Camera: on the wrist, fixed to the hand. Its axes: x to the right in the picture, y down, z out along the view.
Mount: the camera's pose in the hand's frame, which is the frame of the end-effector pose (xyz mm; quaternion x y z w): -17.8 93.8 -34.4 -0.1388 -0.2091 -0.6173 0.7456
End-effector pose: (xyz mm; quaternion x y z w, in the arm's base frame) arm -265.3 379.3 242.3 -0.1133 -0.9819 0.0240 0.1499
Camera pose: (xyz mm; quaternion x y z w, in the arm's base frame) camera -218.2 466.9 262.4 -0.5059 0.8367 0.1872 0.0945
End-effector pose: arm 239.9 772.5 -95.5 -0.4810 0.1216 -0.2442 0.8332
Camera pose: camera 236.9 795.5 -194.3 -0.6004 -0.3466 -0.5790 0.4292
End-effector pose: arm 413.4 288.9 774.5 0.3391 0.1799 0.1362 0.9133
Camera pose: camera 371.0 370.7 817.1 0.0435 0.1336 -0.5082 0.8497
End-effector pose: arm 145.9 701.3 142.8 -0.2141 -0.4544 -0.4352 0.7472
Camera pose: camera 238.4 734.5 117.4 -0.0738 -0.5668 -0.8040 0.1637
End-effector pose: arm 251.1 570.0 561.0 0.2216 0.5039 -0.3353 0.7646
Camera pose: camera 294.0 661.9 563.9 -0.3221 0.3992 -0.6984 0.4992
